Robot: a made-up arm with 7 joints. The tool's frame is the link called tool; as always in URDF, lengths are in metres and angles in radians. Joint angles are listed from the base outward. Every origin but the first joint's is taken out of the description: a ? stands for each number. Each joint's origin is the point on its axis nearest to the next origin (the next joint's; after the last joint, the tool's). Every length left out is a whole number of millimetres.
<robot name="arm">
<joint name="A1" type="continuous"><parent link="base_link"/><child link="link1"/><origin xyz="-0.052 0.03 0.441"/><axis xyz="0 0 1"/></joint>
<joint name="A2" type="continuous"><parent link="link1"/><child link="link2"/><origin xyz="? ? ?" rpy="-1.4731 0.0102 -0.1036"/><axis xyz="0 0 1"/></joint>
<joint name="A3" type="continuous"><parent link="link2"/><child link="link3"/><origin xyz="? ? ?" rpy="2.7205 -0.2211 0.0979"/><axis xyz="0 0 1"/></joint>
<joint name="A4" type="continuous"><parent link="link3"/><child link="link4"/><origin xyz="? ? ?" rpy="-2.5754 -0.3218 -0.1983"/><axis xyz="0 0 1"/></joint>
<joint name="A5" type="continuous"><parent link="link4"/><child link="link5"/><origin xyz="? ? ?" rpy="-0.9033 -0.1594 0.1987"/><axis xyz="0 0 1"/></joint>
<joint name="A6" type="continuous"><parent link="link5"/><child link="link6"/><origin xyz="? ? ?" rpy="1.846 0.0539 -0.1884"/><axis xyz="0 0 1"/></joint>
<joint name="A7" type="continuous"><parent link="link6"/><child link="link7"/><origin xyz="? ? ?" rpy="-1.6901 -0.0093 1.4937"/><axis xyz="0 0 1"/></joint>
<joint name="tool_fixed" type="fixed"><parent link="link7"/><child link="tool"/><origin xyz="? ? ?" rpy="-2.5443 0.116 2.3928"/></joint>
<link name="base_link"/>
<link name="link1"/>
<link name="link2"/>
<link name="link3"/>
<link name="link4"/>
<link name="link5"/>
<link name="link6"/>
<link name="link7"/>
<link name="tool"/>
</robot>
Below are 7 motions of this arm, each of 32 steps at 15 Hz.
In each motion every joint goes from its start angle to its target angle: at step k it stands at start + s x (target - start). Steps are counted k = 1, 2, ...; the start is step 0. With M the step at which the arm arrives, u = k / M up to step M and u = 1 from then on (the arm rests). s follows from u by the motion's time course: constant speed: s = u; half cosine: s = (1 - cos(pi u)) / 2; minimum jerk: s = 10 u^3 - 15 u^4 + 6 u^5.
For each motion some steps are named. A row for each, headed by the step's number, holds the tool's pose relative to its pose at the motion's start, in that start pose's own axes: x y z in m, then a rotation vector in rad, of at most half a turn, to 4 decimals.
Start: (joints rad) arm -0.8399 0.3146 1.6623 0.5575 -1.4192 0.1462 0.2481
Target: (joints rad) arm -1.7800 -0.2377 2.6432 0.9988 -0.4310 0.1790 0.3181
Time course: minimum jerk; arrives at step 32
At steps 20, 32:
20: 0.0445 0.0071 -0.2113 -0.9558 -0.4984 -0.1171
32: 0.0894 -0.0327 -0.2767 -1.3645 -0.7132 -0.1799

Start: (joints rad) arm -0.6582 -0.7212 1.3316 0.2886 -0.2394 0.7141 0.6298
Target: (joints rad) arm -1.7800 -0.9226 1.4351 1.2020 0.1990 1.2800 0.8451
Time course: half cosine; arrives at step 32
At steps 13, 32:
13: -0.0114 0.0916 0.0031 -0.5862 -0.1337 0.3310
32: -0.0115 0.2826 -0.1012 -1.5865 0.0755 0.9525

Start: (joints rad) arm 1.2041 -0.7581 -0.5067 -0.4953 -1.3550 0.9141 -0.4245
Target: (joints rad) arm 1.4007 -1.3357 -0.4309 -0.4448 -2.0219 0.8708 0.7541
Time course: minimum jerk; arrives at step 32
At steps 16, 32:
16: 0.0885 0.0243 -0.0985 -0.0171 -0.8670 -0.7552
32: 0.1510 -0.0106 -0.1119 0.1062 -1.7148 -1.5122

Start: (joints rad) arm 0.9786 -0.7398 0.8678 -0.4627 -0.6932 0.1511 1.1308
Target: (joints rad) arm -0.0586 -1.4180 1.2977 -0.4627 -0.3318 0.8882 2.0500
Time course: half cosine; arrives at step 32
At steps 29, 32:
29: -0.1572 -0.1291 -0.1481 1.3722 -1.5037 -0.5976
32: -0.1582 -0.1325 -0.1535 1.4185 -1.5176 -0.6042

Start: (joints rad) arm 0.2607 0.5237 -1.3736 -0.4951 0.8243 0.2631 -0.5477
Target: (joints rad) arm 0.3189 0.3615 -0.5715 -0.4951 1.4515 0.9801 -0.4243
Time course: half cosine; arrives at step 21
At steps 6, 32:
6: -0.0011 -0.0319 -0.0102 -0.0688 -0.0169 0.1172
32: 0.0604 -0.1772 -0.0579 -0.4237 -0.2709 0.6672

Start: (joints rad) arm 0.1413 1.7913 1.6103 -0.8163 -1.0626 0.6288 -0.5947
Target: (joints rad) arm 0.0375 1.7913 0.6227 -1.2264 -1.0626 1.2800 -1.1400
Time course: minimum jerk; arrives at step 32
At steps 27, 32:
27: 0.0041 -0.0966 0.1145 -0.8280 0.9723 0.7144
32: 0.0068 -0.0993 0.1199 -0.8515 1.0048 0.7373

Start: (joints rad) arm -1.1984 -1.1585 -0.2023 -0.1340 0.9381 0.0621 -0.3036
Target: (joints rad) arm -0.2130 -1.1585 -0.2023 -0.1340 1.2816 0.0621 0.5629
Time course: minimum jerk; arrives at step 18
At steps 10, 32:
10: 0.1461 -0.1240 0.0517 -0.5069 -0.4581 -0.1555
32: 0.2461 -0.1577 0.1283 -0.7486 -0.9020 -0.1986

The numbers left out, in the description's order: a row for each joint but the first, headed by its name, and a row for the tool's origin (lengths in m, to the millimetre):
A2: -0.098 0.132 0
A3: -0.008 -0.043 0
A4: -0.042 0.038 0
A5: 0.017 -0.015 0
A6: -0.065 -0.188 0
A7: 0 0.035 0
tool: 0.09 0.057 0

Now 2 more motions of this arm.
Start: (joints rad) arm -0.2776 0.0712 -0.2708 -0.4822 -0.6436 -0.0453 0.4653
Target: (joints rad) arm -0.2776 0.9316 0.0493 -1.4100 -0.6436 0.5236 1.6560
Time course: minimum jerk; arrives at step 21
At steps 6, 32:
6: 0.0198 0.0045 -0.0110 0.0065 -0.1911 -0.0988
32: 0.1170 0.0175 -0.0014 0.3279 -1.1702 -0.8338

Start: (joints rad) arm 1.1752 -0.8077 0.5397 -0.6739 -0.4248 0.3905 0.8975
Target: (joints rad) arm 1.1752 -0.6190 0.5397 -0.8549 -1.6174 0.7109 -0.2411
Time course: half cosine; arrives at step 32
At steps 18, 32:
18: -0.0779 -0.0300 -0.1007 0.5795 -0.2125 0.6083
32: -0.0902 -0.0074 -0.2107 0.7154 -0.5680 1.0035

